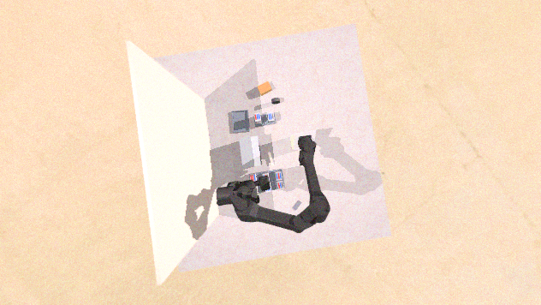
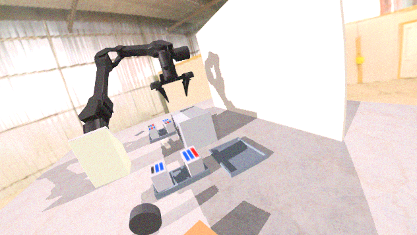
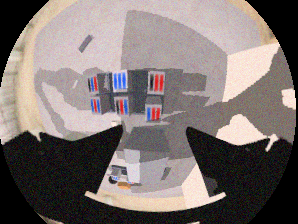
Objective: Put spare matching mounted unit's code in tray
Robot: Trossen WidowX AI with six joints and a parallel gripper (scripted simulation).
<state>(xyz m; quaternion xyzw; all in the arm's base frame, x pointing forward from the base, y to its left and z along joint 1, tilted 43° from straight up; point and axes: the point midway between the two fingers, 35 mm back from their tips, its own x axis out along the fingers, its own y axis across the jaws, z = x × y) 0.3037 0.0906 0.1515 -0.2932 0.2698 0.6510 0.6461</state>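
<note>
The white spare cube lies 9 cm below my gripper tip. Round my gripper tip: tall pale wall: 24 cm ahead, 16 cm to the right, 9 cm above; big white block: 1 cm behind, 15 cm to the right, 8 cm below; rack: 7 cm behind, 3 cm to the left, 13 cm below.
</note>
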